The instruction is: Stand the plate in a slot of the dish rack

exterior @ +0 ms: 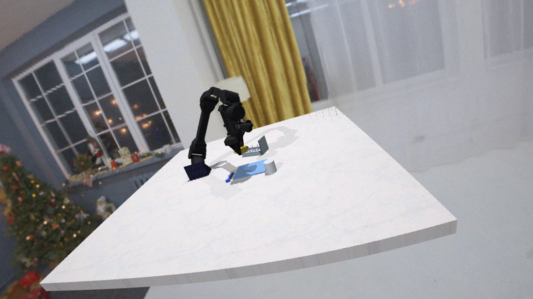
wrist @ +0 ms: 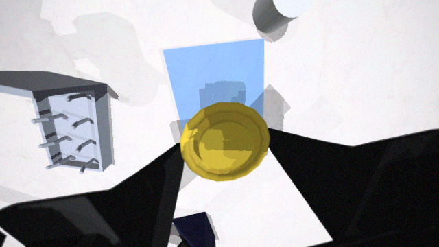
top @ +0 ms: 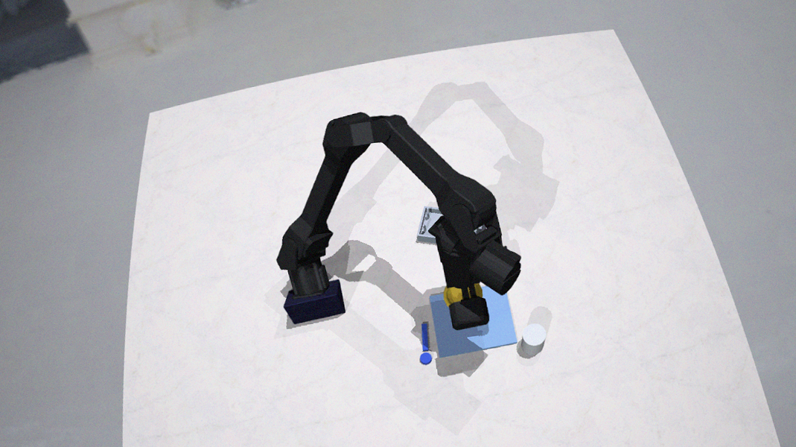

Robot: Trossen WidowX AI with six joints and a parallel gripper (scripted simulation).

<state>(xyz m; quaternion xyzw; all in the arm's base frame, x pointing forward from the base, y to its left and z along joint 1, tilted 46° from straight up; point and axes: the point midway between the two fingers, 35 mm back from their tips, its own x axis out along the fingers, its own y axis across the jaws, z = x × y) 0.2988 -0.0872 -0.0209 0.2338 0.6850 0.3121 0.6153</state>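
Right now the grey dish rack is 200 mm to the left of my gripper tip and 70 mm below it. From my gripper tip the other things lie so: light blue mat 10 mm ahead, 10 mm to the right, 90 mm below; then blue spoon 80 mm behind, 50 mm to the right, 90 mm below; then yellow plate 10 mm above.
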